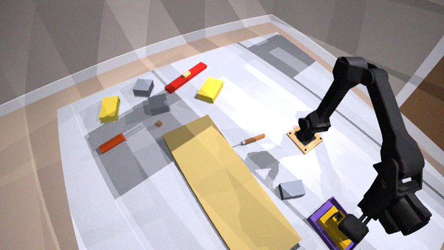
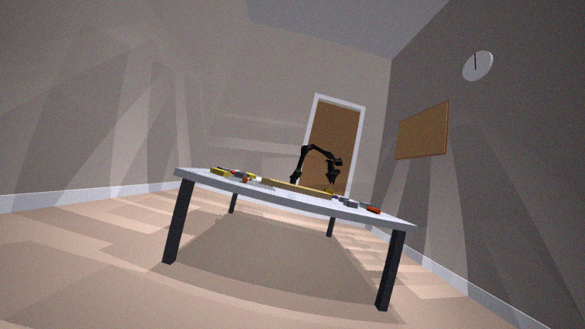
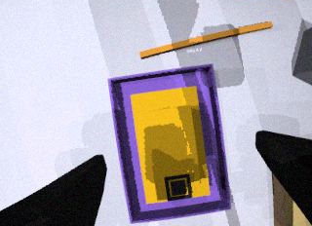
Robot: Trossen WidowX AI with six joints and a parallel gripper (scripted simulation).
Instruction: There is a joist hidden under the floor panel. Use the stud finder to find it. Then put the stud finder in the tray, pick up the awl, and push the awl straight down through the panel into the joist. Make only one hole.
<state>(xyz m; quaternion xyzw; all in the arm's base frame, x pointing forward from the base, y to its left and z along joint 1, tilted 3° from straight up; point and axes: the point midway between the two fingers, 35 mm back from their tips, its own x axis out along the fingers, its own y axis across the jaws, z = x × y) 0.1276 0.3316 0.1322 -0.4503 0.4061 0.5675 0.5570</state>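
Right now my gripper tip is 8 cm short of the awl, 43 cm to the left of it and 11 cm above it. The rest, counted from my gripper tip: purple tray (2 cm to the right, 10 cm below); then yellow stud finder (3 cm to the right, 7 cm below); then grey block (5 cm ahead, 20 cm to the right, 10 cm below).
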